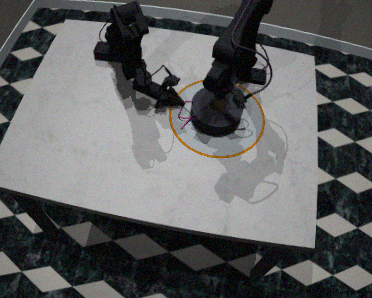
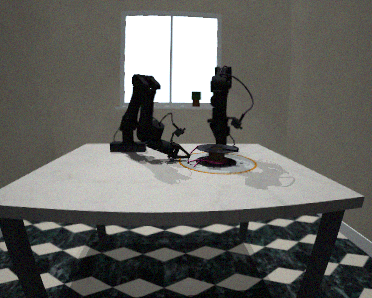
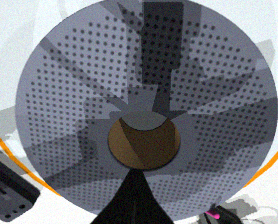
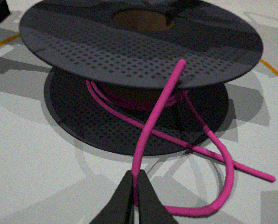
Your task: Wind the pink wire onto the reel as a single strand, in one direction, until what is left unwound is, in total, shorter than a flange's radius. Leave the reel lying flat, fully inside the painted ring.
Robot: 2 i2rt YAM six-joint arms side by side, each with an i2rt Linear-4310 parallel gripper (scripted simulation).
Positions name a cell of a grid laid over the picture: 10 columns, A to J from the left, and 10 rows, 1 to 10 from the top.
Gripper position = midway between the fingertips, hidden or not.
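Observation:
There is a dark reel (image 1: F5) in what I see. Image 3 shows me the dark reel (image 3: H4) too, and image 4 also has the dark reel (image 4: E3). My left gripper (image 3: E8) is visible to me, and so is my right gripper (image 4: E8).

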